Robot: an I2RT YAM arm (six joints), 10 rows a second.
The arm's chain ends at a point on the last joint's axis. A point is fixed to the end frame.
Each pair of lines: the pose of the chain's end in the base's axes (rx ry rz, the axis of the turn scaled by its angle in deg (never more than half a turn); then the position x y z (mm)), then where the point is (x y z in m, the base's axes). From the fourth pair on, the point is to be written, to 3 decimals.
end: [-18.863 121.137 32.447 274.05 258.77 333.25]
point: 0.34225 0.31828 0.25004
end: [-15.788 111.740 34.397 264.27 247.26 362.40]
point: 0.34498 0.31116 0.29518
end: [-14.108 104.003 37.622 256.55 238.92 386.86]
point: 0.34377 0.30806 0.33461
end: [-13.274 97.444 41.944 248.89 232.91 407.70]
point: 0.338 0.308 0.369
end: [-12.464 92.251 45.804 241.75 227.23 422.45]
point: 0.331 0.307 0.396
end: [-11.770 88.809 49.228 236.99 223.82 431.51]
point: 0.325 0.307 0.413
